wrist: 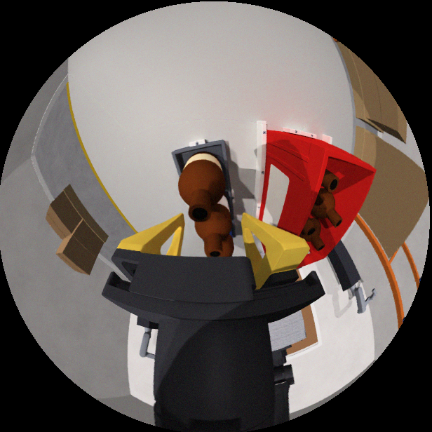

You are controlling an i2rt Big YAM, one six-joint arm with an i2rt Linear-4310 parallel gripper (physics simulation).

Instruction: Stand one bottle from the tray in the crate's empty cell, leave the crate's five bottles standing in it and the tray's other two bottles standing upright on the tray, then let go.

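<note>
The dark grey tray (226, 159) is ahead of my gripper and holds three brown bottles. The bottle with a cream label (201, 177) stands at the tray's far end. A second bottle (213, 223) is nearer, and its neck shows between the fingertips in the view. A third bottle (228, 246), with a bit of blue label, is mostly hidden behind it. My gripper (212, 217) is partly open and holds nothing; its yellow fingers are to either side of the nearer bottles in the view. The red crate (297, 165) stands at the right with several brown bottles (325, 204); its empty cell cannot be made out.
A white strip (261, 165) runs along the crate's tray-facing side. Cardboard boxes (80, 246) are at the left, and more cardboard (392, 185) is at the right. Orange rails (382, 250) and a metal clamp (361, 298) are at the lower right.
</note>
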